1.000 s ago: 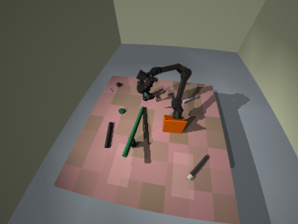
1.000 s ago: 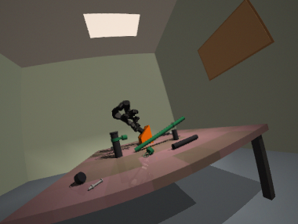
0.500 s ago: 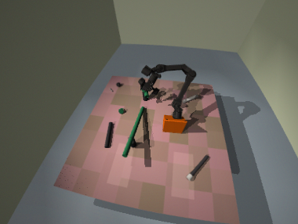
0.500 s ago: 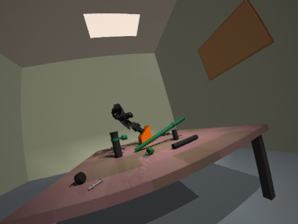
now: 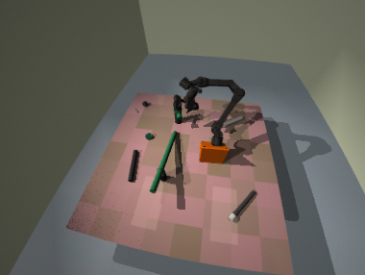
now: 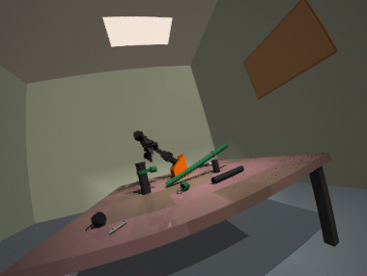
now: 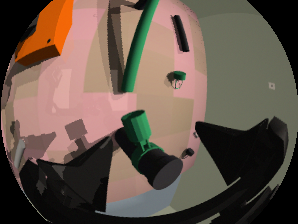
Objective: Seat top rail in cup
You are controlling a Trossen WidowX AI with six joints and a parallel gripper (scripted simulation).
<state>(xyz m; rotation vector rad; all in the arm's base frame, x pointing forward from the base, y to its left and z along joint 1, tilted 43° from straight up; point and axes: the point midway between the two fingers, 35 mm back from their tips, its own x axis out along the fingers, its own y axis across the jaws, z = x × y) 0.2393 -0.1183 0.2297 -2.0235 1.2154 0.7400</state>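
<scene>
Now: the green rail-end cup 20 mm ahead of my gripper tip, 30 mm to the right of it and 70 mm below it. Round my gripper tip: grey bolt 450 mm ahead, 220 mm to the right, 210 mm below; then white rod 450 mm behind, 90 mm to the right, 200 mm below; then dark tube 330 mm ahead, 350 mm to the left, 200 mm below.
</scene>
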